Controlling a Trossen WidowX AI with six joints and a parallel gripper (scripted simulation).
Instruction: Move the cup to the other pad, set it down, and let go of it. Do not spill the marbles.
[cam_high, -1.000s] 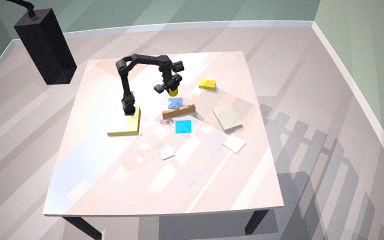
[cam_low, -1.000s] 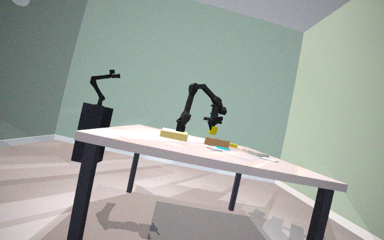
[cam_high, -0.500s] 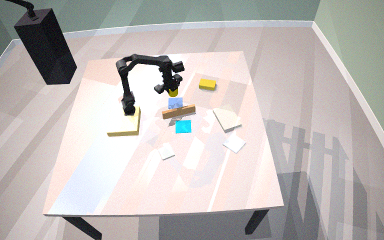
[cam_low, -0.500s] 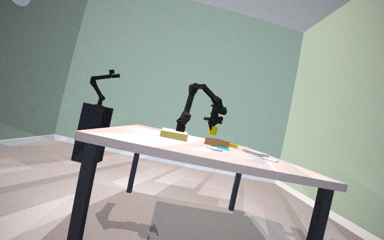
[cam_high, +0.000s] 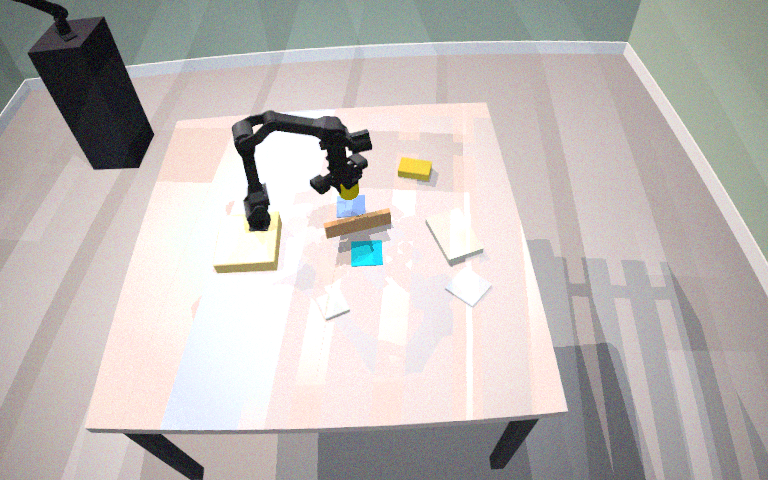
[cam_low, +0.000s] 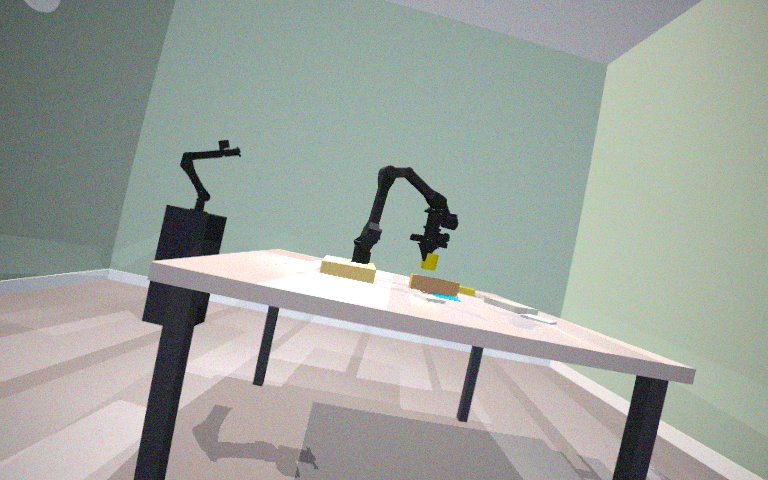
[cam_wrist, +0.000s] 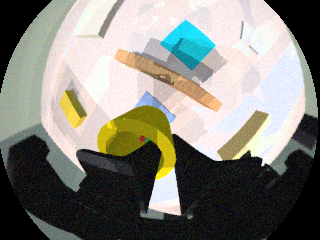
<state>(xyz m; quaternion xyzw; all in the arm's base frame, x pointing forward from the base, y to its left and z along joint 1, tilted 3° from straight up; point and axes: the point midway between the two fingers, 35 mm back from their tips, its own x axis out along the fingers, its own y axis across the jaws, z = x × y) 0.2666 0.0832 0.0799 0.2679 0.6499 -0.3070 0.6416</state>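
My gripper tip is now 8 cm short of the cyan pad, 16 cm to the left of it and 12 cm above it. The rest, counted from my gripper tip: yellow cup 2 cm ahead, 2 cm to the left; then yellow block 24 cm ahead, 20 cm to the left, 10 cm below; then wooden bar 5 cm ahead, 6 cm to the right, 10 cm below.
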